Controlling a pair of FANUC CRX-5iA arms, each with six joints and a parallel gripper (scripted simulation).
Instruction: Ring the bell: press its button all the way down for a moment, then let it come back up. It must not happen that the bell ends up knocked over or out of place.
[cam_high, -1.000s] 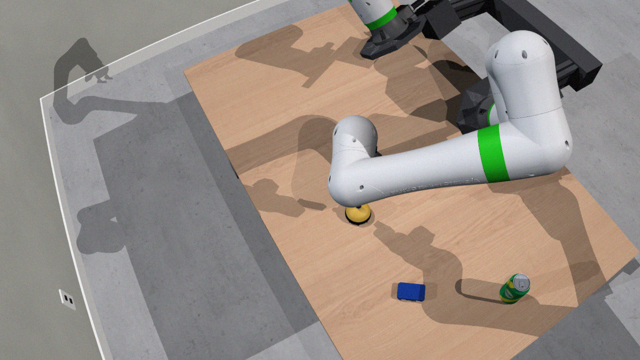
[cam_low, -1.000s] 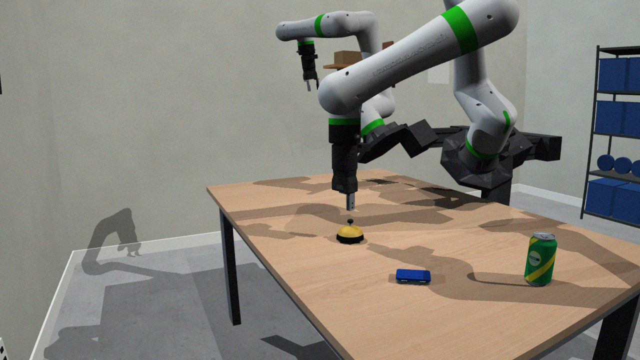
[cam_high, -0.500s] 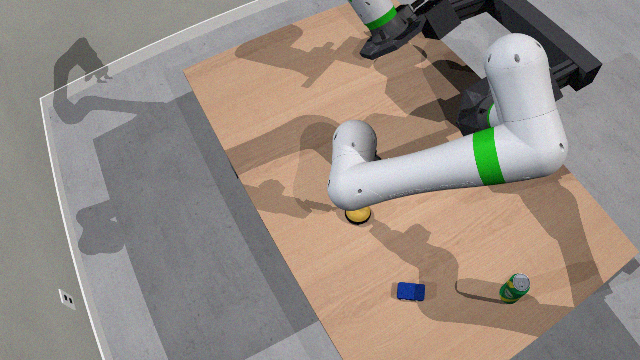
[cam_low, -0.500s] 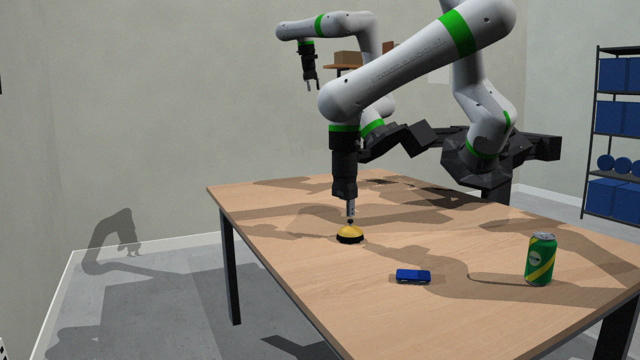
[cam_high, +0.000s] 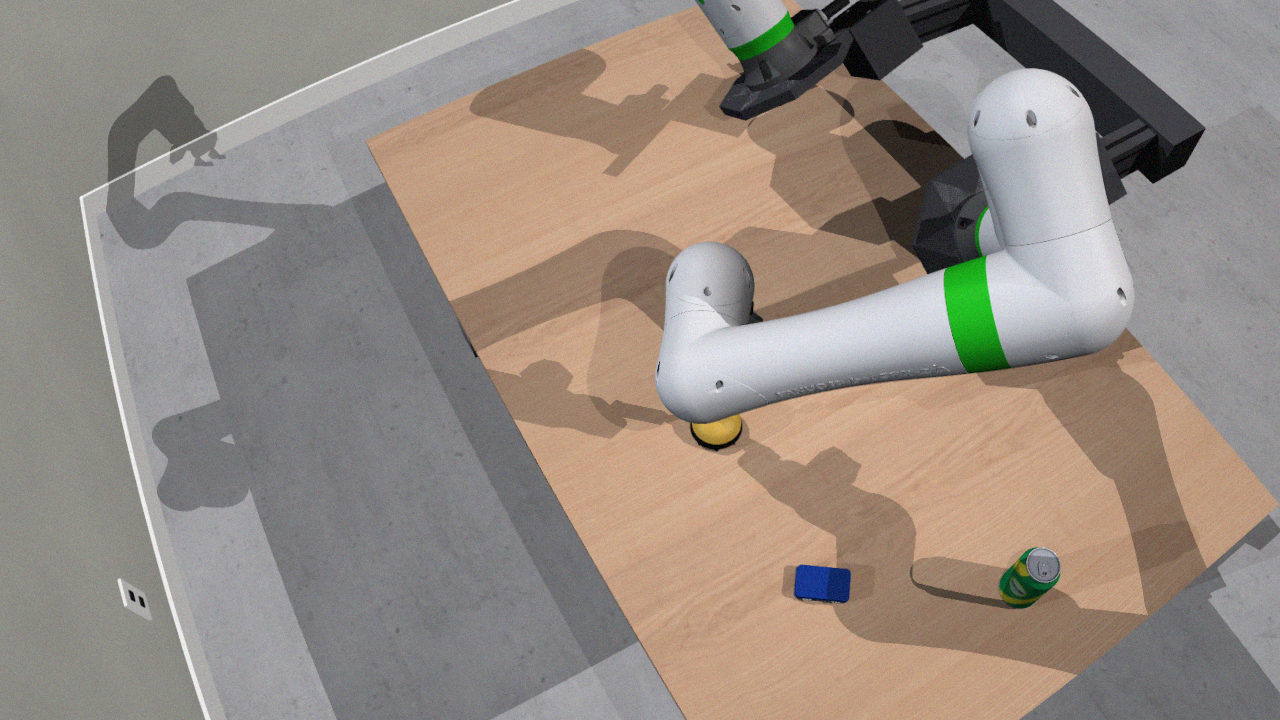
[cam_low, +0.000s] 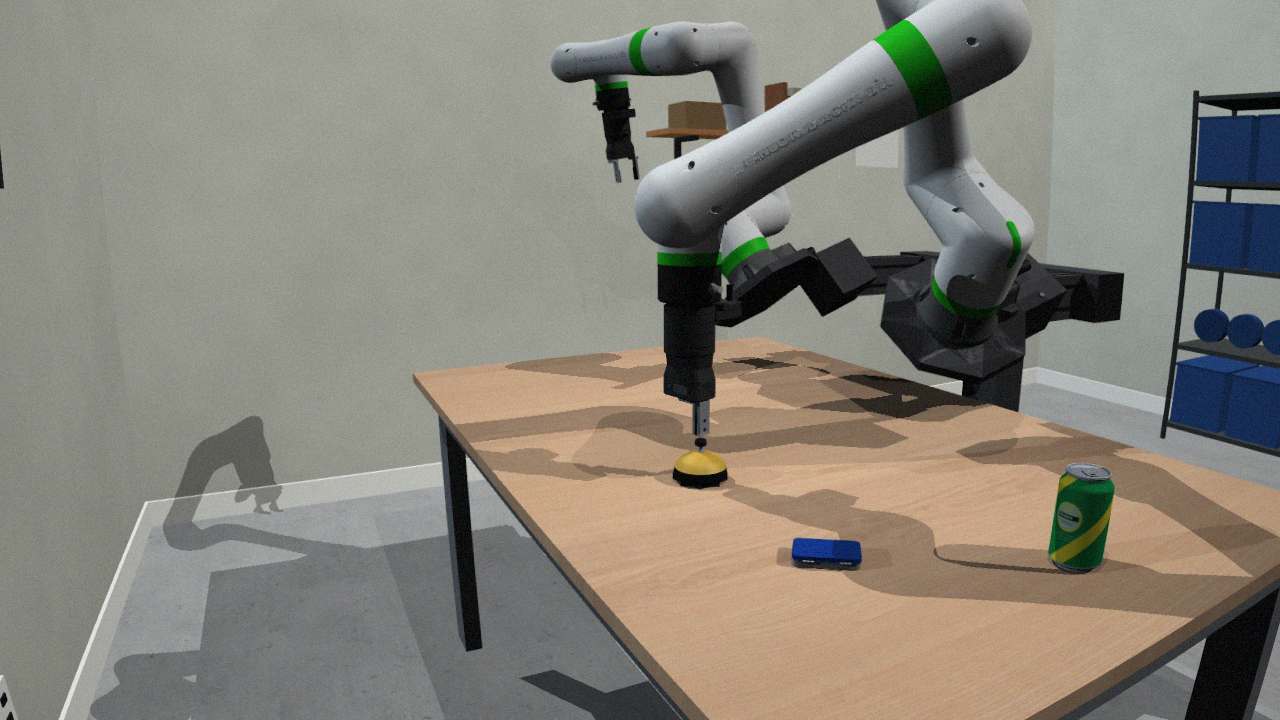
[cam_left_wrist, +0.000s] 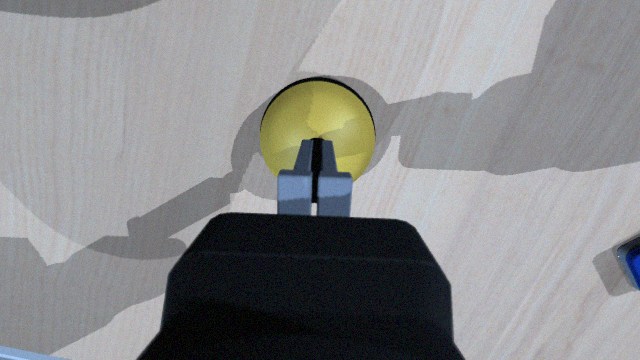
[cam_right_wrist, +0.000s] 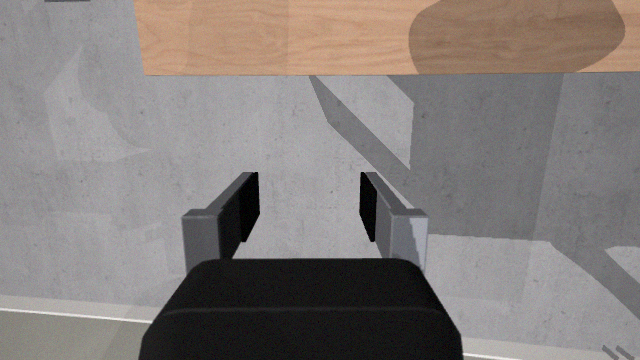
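Note:
My left gripper is now 4 cm above the black button. From my left hand the other things lie so: bell: 5 cm below; blue box: 31 cm to the left, 8 cm below, 5 cm ahead.

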